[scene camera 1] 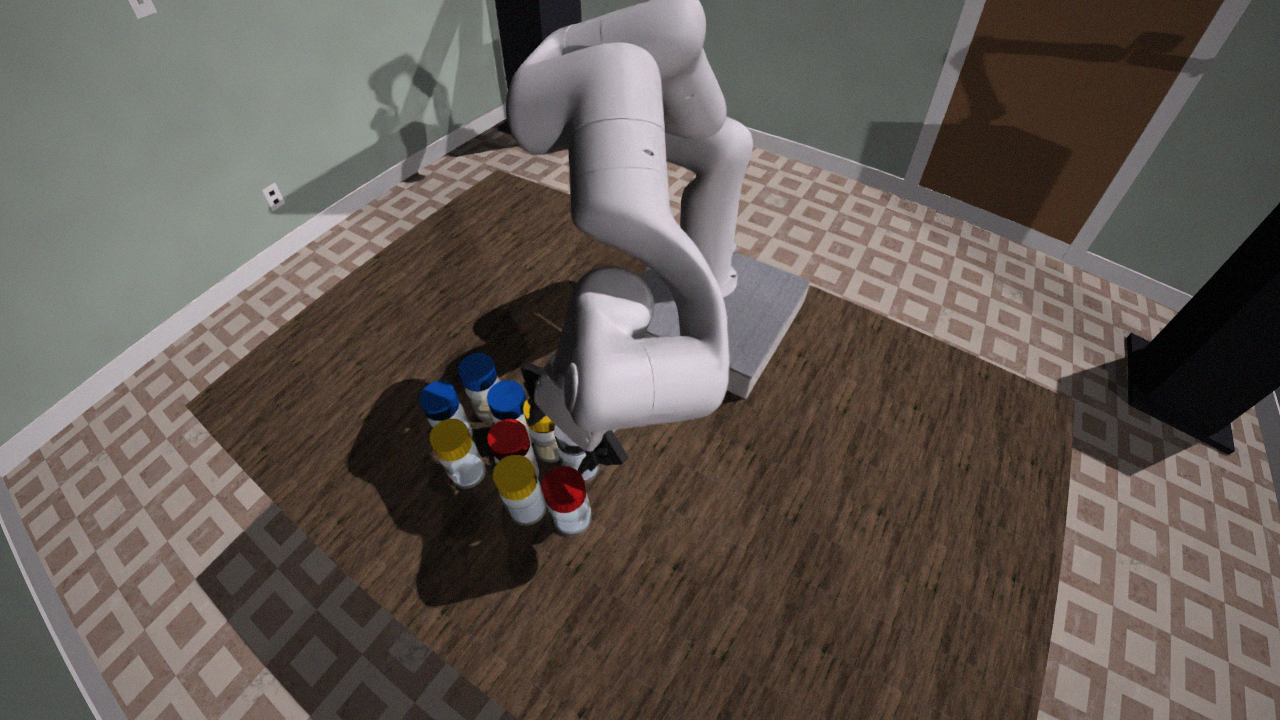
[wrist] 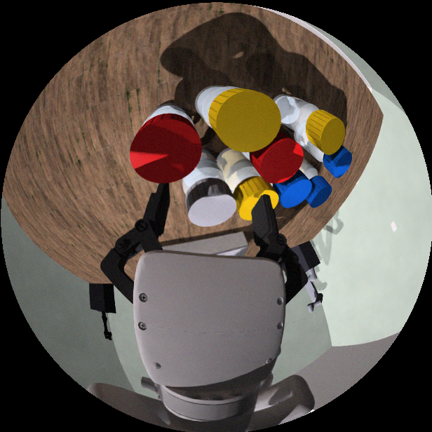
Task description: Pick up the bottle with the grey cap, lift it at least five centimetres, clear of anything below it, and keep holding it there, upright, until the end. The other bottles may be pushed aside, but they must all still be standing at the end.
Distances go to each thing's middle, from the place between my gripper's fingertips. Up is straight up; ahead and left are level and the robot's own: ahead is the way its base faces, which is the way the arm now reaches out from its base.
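There is a red-capped bottle [scene camera 1: 563, 488] that I find 5 cm ahead of my hand, 4 cm to the left of it and 6 cm below it. I also see the grey-capped bottle [scene camera 1: 570, 454], which sits 6 cm below my hand and 3 cm behind it.
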